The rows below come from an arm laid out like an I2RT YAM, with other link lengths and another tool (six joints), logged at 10 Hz.
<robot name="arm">
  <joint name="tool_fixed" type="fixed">
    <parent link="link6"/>
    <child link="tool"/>
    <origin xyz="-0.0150 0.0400 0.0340" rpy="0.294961 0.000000 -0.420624"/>
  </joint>
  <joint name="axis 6" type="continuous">
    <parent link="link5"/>
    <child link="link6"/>
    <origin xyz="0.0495 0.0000 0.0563" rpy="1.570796 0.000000 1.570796"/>
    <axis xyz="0 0 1"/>
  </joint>
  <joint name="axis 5" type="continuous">
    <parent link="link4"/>
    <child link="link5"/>
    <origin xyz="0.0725 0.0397 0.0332" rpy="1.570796 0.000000 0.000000"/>
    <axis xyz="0 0 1"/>
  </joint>
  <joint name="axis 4" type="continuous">
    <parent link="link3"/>
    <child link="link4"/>
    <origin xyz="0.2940 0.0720 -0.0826" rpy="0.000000 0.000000 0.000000"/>
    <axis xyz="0 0 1"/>
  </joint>
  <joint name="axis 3" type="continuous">
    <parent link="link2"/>
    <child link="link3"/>
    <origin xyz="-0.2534 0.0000 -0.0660" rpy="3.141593 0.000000 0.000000"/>
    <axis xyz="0 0 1"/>
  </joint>
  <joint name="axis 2" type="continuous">
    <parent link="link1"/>
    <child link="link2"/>
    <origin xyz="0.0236 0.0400 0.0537" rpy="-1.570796 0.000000 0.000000"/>
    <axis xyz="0 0 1"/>
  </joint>
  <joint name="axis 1" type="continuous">
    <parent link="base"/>
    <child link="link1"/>
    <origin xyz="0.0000 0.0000 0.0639" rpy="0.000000 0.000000 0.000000"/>
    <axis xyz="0 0 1"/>
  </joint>
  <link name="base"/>
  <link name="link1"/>
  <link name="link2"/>
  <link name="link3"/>
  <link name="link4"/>
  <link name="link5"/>
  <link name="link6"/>
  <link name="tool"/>
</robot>
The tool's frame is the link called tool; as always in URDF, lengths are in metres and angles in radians. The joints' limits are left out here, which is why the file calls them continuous.
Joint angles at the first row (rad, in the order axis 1, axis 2, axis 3, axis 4, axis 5, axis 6):
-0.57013 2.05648 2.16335 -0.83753 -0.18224 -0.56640
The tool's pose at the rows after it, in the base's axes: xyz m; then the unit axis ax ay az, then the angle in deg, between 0 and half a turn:
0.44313, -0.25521, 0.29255, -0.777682, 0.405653, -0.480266, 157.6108
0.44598, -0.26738, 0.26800, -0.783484, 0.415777, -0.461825, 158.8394
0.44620, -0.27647, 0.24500, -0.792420, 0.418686, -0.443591, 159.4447
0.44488, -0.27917, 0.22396, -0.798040, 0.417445, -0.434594, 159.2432
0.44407, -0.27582, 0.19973, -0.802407, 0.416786, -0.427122, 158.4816
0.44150, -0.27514, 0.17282, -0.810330, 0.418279, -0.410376, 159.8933
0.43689, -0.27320, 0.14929, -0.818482, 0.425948, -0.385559, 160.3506
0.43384, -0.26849, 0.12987, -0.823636, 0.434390, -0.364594, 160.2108
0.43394, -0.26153, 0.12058, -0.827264, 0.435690, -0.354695, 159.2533
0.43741, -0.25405, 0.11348, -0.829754, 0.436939, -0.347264, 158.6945
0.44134, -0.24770, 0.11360, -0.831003, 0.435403, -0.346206, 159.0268
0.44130, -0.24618, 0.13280, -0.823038, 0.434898, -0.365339, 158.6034
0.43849, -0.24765, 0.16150, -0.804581, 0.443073, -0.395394, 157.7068
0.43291, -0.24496, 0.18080, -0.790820, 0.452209, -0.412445, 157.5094
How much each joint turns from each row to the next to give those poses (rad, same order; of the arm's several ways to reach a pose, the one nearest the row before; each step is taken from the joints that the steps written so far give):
-0.00930 0.02529 0.02014 0.00722 0.00216 -0.01480
-0.01298 0.04557 -0.00802 0.01031 0.01508 -0.01503
-0.01196 0.03147 -0.02295 0.01316 0.00154 -0.02495
-0.00590 -0.00412 -0.07280 0.04838 -0.00885 -0.01529
0.00274 -0.01445 -0.09851 0.06744 -0.01169 -0.00332
0.00389 0.00785 -0.07110 0.04488 0.02652 -0.01726
0.00077 0.01895 -0.04115 0.00675 0.01261 -0.00868
0.00481 0.01690 -0.03295 0.00469 0.00530 0.00362
0.00932 0.00410 -0.02214 0.00528 -0.01033 0.00547
0.01510 0.01144 -0.00491 0.00199 -0.00085 0.01117
0.01633 0.00150 0.00266 -0.00082 0.01353 0.00871
0.00005 -0.04157 -0.00245 0.00063 -0.00668 0.01665
-0.01109 -0.05853 0.00168 0.00017 -0.01488 0.03896
-0.00398 -0.05282 -0.01617 -0.00218 0.00174 0.03352

